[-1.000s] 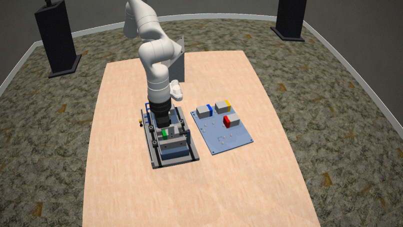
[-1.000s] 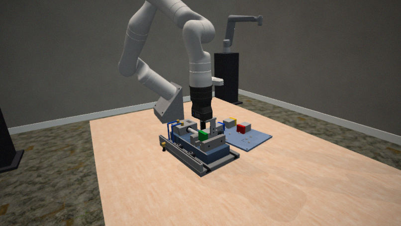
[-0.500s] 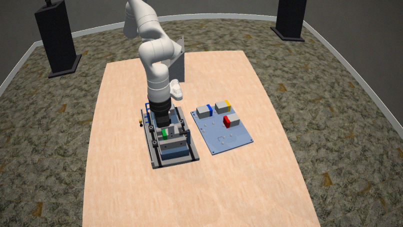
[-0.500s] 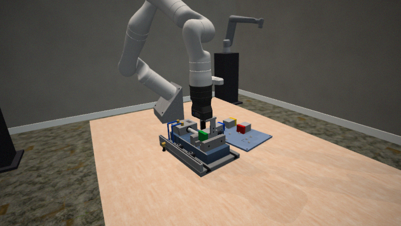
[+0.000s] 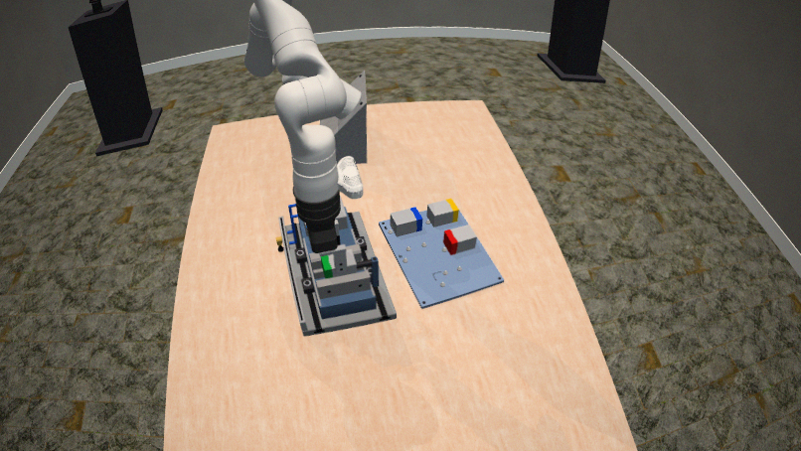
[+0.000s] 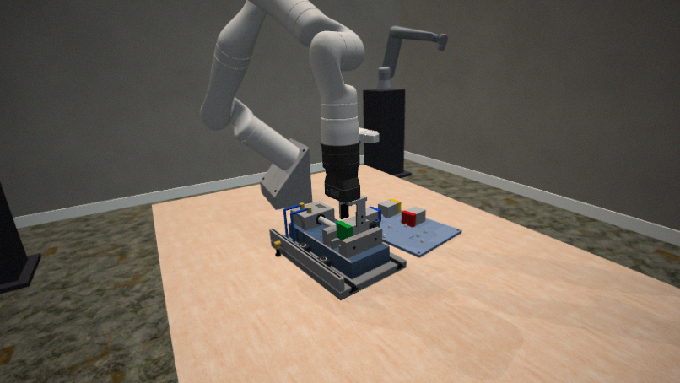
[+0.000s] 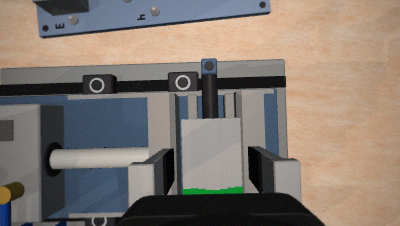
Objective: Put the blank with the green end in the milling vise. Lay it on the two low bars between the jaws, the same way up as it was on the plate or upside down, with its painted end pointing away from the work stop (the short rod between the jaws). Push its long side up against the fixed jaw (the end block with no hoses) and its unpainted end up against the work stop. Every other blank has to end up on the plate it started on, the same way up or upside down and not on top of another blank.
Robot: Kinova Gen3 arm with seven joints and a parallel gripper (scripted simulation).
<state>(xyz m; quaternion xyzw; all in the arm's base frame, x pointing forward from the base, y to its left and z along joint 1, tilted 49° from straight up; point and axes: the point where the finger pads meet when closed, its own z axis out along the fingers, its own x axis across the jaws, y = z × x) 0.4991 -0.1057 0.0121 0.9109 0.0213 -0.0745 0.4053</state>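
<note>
My gripper is now 3 cm above the green-ended blank. Round my hand: vise ram 9 cm behind, 1 cm to the right, 5 cm below; then fixed jaw 3 cm ahead, 5 cm below; then black work stop rod 5 cm to the left, 4 cm below.
</note>
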